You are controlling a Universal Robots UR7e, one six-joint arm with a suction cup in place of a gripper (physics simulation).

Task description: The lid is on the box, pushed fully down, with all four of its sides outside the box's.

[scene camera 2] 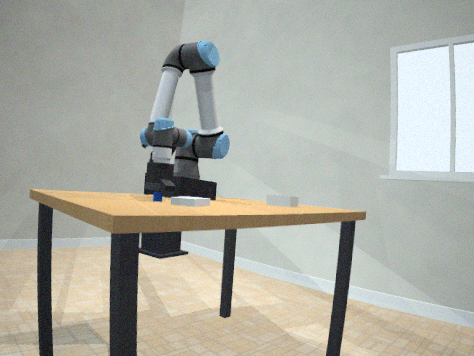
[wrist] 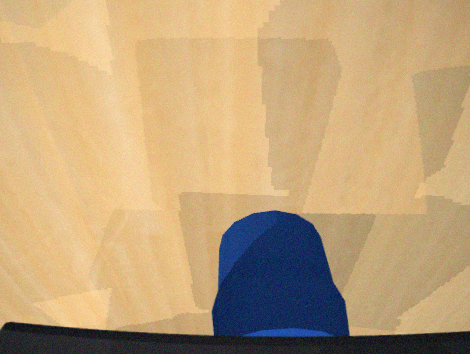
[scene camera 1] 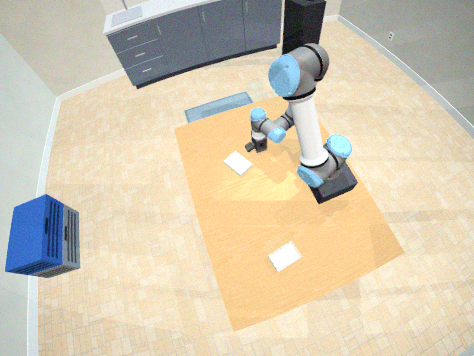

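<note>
The lid, a shallow white slab, lies flat on the table. The box, pale with a thin outline along its top edges, stands apart from it on the table. The lid is off the box. My gripper, a blue suction cup under a black mount, points down, low over the bare table beside the lid. It carries nothing and is apart from the lid. The cup is hidden behind its mount in scene camera 1. The lid does not show in the wrist view. Whether the cup touches the table I cannot tell.
The wooden table bears the arm's black base. A bluish glass-like panel is beyond the table's far edge. Grey cabinets stand at the back, and a blue and grey crate-like unit is at the left.
</note>
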